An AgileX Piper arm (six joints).
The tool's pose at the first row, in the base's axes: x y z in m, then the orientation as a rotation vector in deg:
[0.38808, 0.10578, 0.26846, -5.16, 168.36, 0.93]
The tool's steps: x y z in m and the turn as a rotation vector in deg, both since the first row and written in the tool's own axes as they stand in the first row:
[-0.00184, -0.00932, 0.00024, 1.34, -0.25, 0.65]
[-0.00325, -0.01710, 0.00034, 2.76, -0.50, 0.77]
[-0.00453, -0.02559, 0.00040, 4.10, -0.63, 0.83]
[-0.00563, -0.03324, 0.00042, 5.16, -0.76, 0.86]
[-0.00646, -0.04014, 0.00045, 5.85, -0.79, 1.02]
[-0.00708, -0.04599, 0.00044, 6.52, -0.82, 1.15]
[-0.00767, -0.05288, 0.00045, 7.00, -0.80, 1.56]
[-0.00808, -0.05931, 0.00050, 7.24, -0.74, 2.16]
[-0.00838, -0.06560, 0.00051, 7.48, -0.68, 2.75]
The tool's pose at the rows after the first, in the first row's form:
[0.39050, 0.09659, 0.26855, -4.00, 168.11, -0.93]
[0.39238, 0.08891, 0.26870, -3.60, 167.80, -2.98]
[0.39417, 0.08052, 0.26885, -3.31, 167.59, -4.92]
[0.39572, 0.07295, 0.26902, -3.10, 167.39, -6.46]
[0.39696, 0.06611, 0.26912, -2.77, 167.31, -7.44]
[0.39793, 0.06031, 0.26923, -2.47, 167.22, -8.40]
[0.39893, 0.05347, 0.26930, -1.80, 167.21, -9.04]
[0.39974, 0.04707, 0.26931, -0.89, 167.26, -9.30]
[0.40043, 0.04081, 0.26933, 0.01, 167.30, -9.57]

